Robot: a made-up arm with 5 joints.
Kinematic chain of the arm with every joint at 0, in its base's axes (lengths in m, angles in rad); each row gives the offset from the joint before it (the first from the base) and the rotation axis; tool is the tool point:
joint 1: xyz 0 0 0.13 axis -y
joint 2: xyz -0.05 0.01 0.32 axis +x
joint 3: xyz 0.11 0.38 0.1 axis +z
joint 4: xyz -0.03 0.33 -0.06 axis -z
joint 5: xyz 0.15 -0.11 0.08 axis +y
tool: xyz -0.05 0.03 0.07
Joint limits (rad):
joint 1: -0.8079..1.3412
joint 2: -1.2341..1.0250
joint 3: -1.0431..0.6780
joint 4: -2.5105..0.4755
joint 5: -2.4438..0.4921
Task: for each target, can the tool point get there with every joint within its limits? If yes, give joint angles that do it. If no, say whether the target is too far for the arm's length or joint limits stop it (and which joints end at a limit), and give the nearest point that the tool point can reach.
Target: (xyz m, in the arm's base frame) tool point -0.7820 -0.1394 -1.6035
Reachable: no: too far | nearest point -0.1556 0.3185 -0.3697 | short by 1.457 m
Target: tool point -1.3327 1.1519 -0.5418
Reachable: no: too far | nearest point -0.8082 0.6231 0.0238 | short by 0.935 m
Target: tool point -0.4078 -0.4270 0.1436
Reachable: no: joint limits stop it (at a limit: joint 1, joint 2, joint 3, joint 4, joint 5) | nearest point -0.4515 0.2707 0.1373 | short by 0.699 m
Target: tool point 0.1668 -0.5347 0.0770
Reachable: no: joint limits stop it (at a limit: joint 2, joint 3, joint 5) | nearest point 0.2651 0.1808 0.0458 | short by 0.723 m
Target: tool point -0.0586 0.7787 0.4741
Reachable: yes | joints 0.8655 -0.1501 -0.2898 -1.6124 -1.6713
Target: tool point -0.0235 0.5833 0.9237
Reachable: yes | joints -0.0125 0.5273 0.4457 -1.1867 -0.9439
